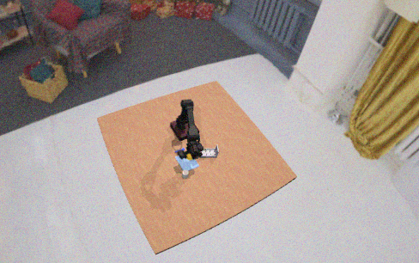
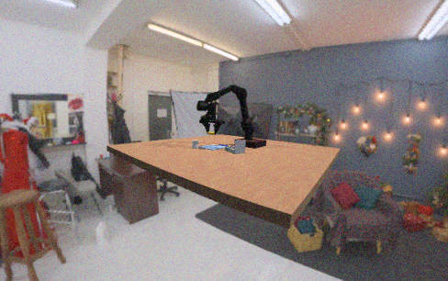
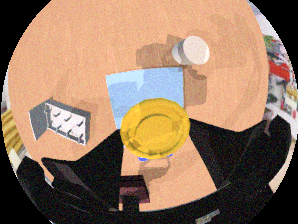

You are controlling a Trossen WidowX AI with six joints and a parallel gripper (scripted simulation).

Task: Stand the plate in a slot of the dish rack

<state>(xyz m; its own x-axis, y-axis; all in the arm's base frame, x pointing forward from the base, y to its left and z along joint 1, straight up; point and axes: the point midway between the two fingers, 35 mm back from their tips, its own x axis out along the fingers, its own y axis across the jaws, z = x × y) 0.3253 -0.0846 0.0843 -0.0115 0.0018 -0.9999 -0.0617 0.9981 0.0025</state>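
My gripper tip is now 19 cm to the right of the dish rack, 7 cm above it and 2 cm past it. From my gripper tip the other things lie so: light blue mat: 9 cm below, 2 cm behind; white cup: 8 cm ahead, 7 cm to the right, 7 cm below; yellow plate: 1 cm above.
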